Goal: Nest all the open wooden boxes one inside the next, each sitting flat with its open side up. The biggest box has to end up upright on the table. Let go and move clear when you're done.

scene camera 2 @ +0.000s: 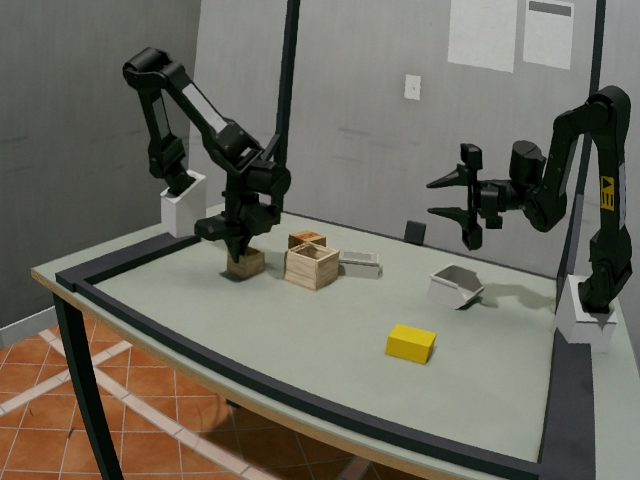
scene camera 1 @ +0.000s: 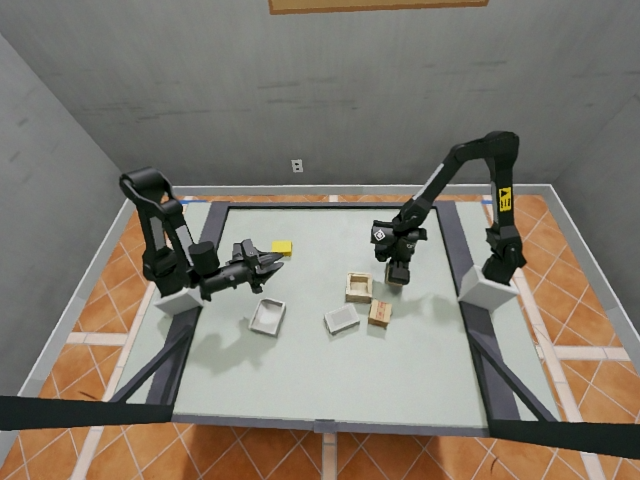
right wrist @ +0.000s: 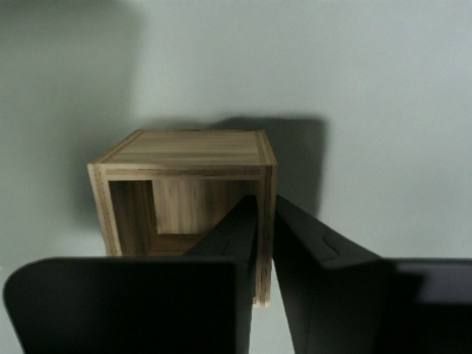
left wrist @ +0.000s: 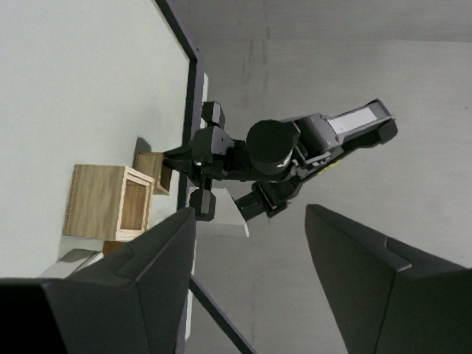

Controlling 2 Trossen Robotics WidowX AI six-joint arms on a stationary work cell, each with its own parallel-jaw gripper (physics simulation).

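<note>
The big open wooden box stands upright near the middle of the table, with a second wooden rim showing inside its own. A small open wooden box is beside it, open side up, at table level. My right gripper points down and is shut on one side wall of the small box, one finger inside and one outside. My left gripper is open and empty, held sideways above the table, far from the boxes.
A brown carton and a grey lidded-looking block lie close to the big box. A grey open tray sits below the left gripper in scene camera 1. A yellow block lies farther off.
</note>
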